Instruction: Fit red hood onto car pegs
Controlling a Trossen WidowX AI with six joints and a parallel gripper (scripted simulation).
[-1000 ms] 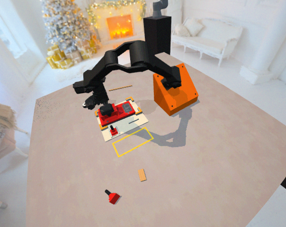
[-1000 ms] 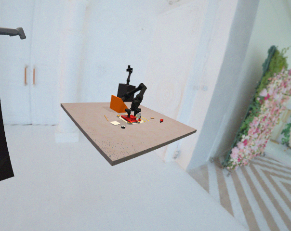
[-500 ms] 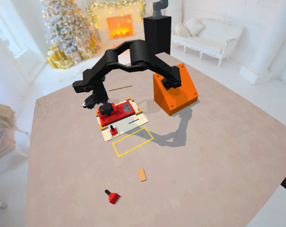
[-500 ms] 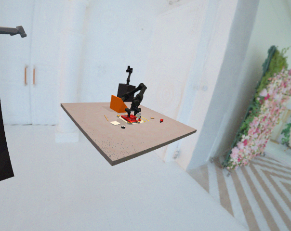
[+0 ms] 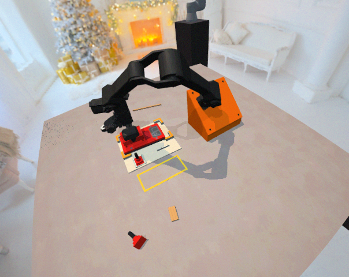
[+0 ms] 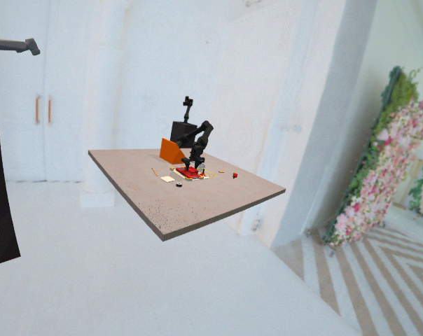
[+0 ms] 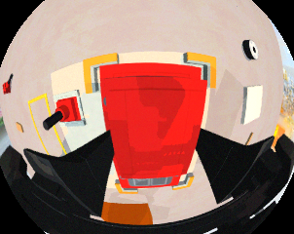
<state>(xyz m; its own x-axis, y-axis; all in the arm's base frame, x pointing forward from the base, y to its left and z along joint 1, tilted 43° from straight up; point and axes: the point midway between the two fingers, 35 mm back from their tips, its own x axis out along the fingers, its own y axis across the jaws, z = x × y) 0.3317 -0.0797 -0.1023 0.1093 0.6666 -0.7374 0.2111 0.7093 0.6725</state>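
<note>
My gripper tip is now 30 mm above the grey engine block. From my gripper tip the other things lie so: white card: 210 mm to the right, 40 mm below, 30 mm behind; black-and-white ring: 210 mm to the right, 90 mm ahead, 40 mm below; hood: 10 mm above.
</note>
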